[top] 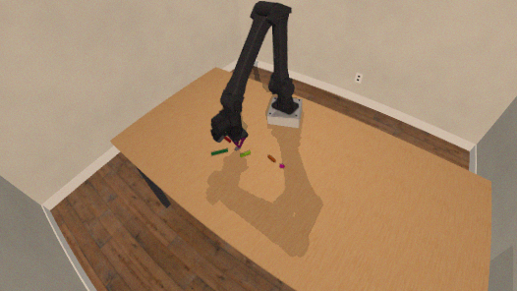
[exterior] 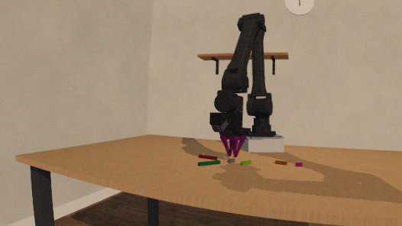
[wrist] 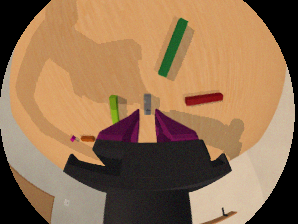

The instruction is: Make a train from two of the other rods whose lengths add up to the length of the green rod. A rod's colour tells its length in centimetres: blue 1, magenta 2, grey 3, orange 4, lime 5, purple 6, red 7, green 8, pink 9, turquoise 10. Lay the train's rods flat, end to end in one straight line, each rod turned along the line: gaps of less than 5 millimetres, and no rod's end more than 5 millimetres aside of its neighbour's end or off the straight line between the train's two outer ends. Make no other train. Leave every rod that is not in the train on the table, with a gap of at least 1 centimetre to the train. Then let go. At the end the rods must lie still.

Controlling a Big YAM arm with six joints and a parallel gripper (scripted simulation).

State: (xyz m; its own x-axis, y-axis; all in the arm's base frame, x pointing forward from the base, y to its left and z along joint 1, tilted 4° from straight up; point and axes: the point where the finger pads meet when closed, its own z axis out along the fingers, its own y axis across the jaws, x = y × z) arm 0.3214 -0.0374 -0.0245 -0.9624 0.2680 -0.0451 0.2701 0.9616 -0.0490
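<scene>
Now: the grey rod 20 mm below my hand. From my hand the other things lie so: lime rod (50 mm to the left, 20 mm below, 10 mm ahead); green rod (80 mm ahead, 50 mm to the right, 20 mm below); red rod (90 mm to the right, 20 mm below, 10 mm behind).
</scene>
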